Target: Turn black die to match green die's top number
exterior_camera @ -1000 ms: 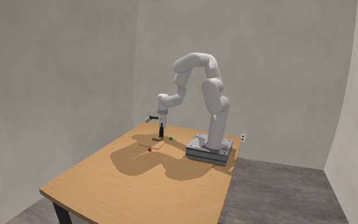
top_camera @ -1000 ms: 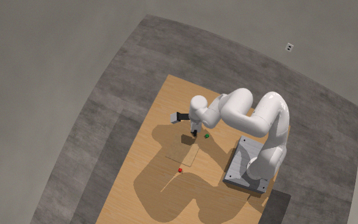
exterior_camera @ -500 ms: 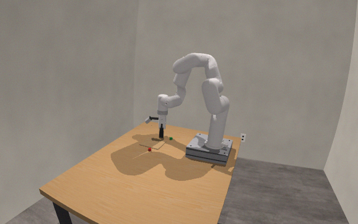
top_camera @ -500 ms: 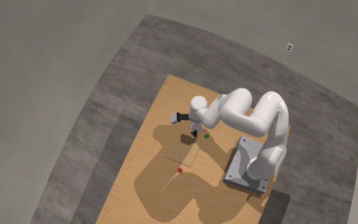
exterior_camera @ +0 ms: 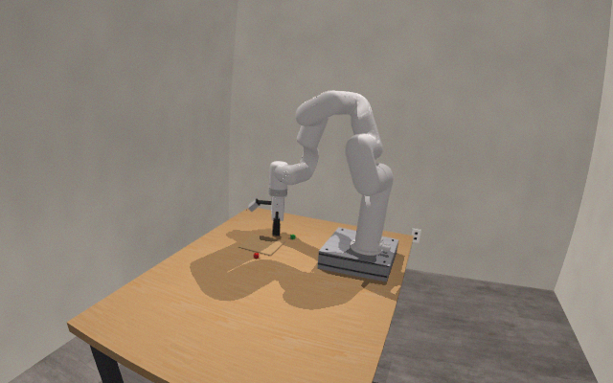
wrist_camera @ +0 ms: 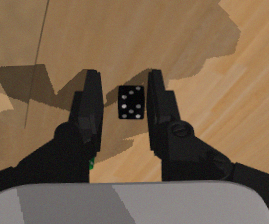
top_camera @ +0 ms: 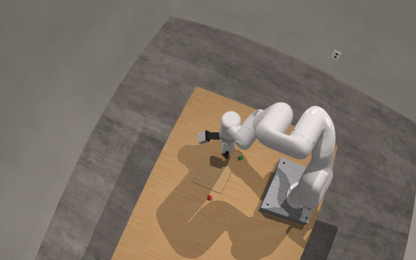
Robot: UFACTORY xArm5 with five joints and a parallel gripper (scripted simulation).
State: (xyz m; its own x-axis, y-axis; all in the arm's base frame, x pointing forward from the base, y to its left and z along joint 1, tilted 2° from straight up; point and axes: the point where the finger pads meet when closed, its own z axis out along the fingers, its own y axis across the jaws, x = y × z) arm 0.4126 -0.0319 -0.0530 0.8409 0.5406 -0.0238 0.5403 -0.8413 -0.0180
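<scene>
Now: the black die 1 cm to the right of my hand and 1 cm below it. Also, from my hand: tan mat: 2 cm behind, 12 cm to the left, 2 cm below; then red die: 6 cm behind, 23 cm to the left, 1 cm below; then green die: 8 cm behind, 1 cm to the right, 1 cm below.
</scene>
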